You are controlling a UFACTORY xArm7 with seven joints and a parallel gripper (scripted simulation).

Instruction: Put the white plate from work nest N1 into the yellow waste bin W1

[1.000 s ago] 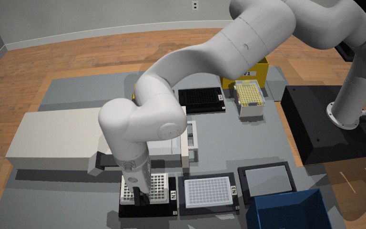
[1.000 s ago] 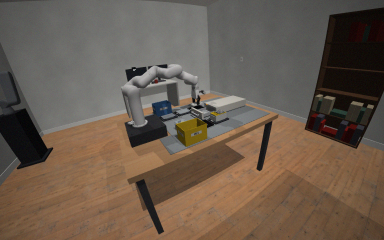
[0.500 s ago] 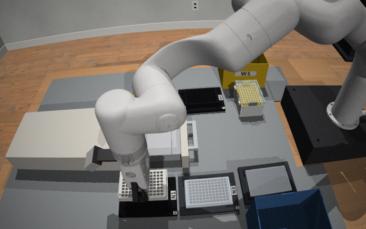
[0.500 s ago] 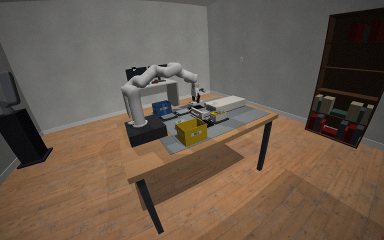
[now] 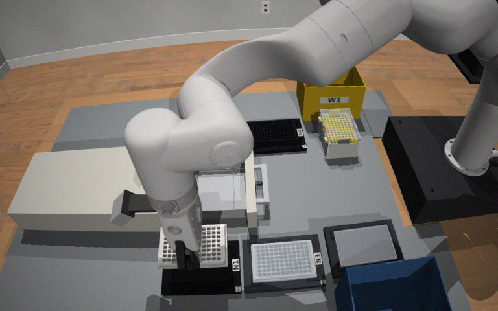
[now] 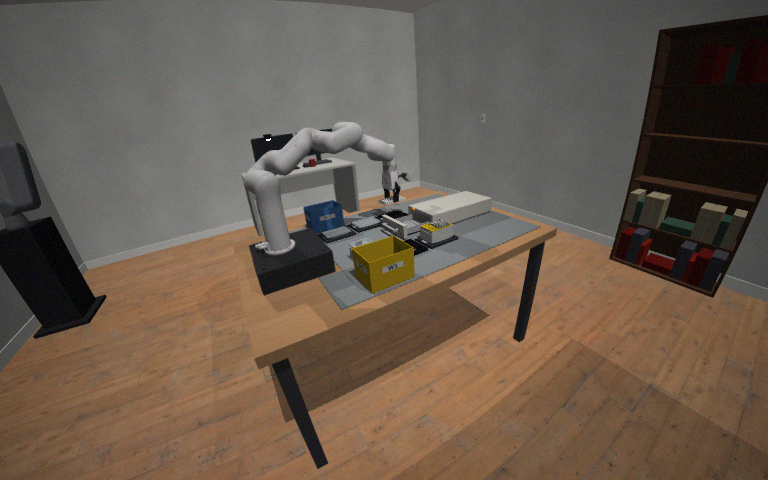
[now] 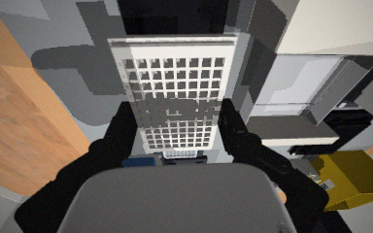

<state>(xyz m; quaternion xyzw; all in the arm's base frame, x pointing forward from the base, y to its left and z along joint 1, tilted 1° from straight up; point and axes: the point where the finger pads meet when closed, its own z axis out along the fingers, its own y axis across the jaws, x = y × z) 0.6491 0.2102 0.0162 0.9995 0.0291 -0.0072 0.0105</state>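
My hand is 110 mm above the black work nest N1. Also, from my hand: cooler: 140 mm ahead, 190 mm to the right, 90 mm below; then white plate: 10 mm below; then drawer: 20 mm ahead, 190 mm to the right, 90 mm below.
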